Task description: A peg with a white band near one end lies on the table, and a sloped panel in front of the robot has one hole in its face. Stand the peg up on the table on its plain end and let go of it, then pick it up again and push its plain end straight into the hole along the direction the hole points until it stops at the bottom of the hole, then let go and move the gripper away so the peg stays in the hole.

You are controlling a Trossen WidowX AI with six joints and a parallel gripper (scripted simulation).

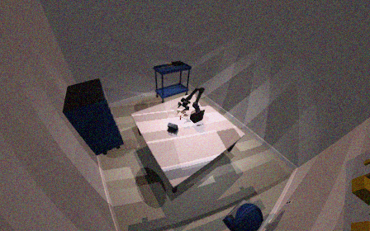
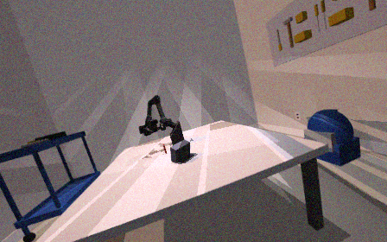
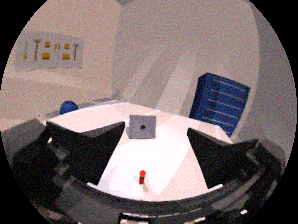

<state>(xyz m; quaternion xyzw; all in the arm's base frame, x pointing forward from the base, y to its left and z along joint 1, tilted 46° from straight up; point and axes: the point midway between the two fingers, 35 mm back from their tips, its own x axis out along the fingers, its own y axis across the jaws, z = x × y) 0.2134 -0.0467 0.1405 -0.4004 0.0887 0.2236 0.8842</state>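
Now: the red peg 10 mm behind my gripper tip, 10 mm to the left of it and 150 mm below it. The rest, counted from my gripper tip: sloped panel (180 mm ahead, 140 mm to the left, 150 mm below).
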